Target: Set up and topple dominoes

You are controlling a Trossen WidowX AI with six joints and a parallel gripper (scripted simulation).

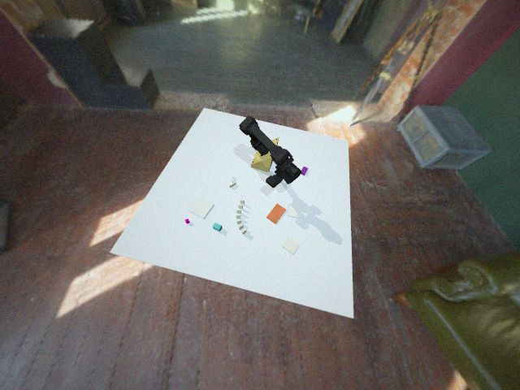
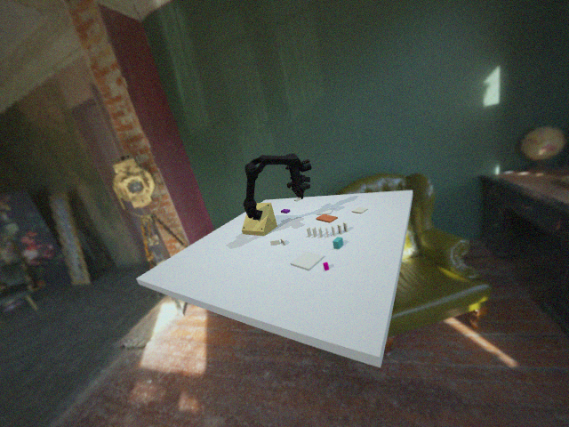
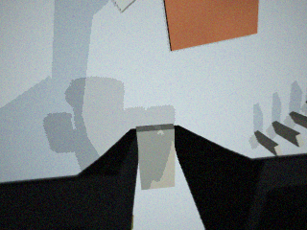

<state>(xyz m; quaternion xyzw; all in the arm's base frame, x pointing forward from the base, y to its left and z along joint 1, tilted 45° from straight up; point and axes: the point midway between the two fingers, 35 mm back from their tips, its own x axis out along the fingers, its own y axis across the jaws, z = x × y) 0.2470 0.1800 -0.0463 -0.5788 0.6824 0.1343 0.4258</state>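
The orange tile is 150 mm below my gripper tip, 120 mm ahead of it and 50 mm to the left of it. The rest, counted from my gripper tip: teal block 340 mm ahead, 250 mm to the right, 140 mm below; purple block 280 mm behind, 150 mm below, 140 mm to the left; white tile 400 mm to the right, 260 mm ahead, 150 mm below.
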